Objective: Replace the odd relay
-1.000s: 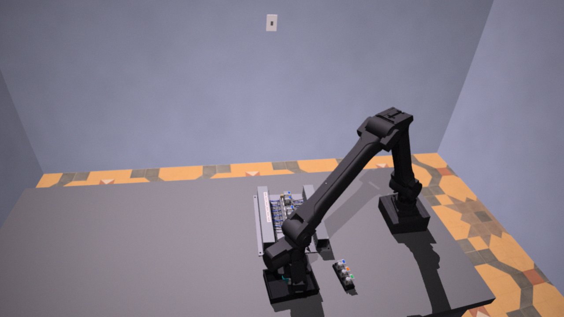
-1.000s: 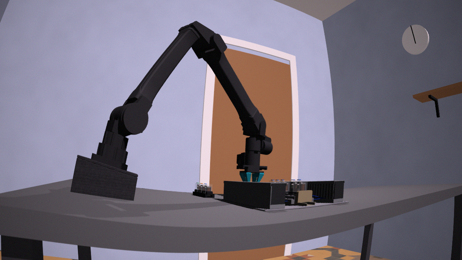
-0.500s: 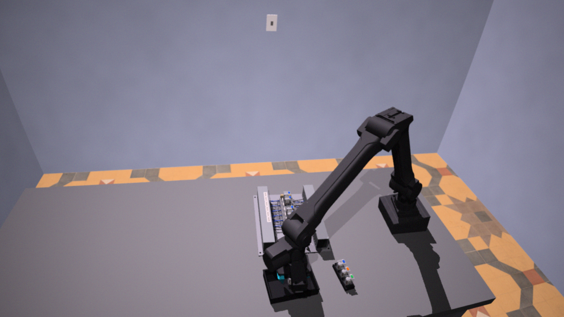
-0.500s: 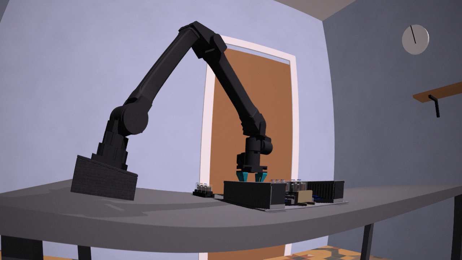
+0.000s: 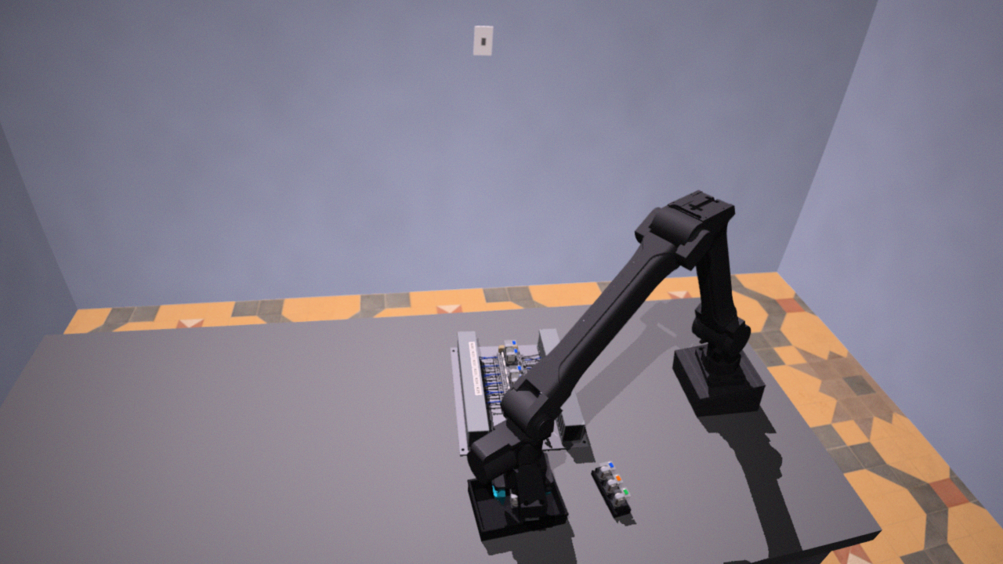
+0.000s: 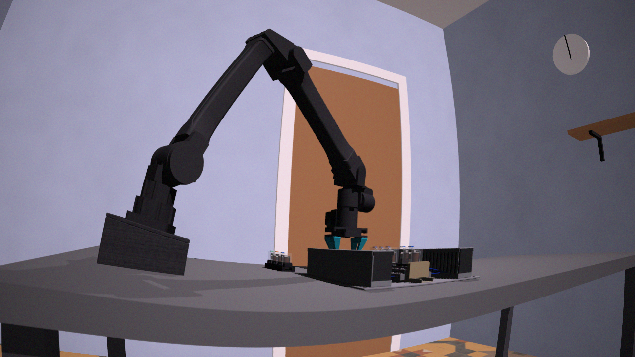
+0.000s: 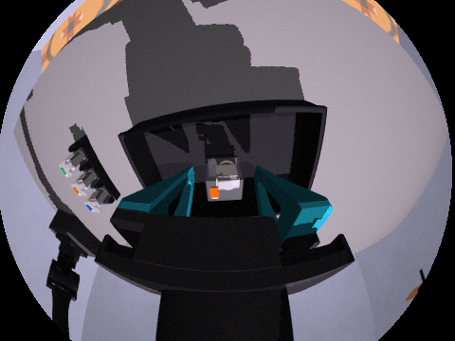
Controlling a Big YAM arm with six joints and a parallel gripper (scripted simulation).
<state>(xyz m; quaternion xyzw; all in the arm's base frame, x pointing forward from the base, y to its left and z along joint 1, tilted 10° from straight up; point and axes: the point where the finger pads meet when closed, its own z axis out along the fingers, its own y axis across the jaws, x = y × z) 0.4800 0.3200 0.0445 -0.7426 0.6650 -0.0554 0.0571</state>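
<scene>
Right now my hand is 1 cm above the black tray.
</scene>
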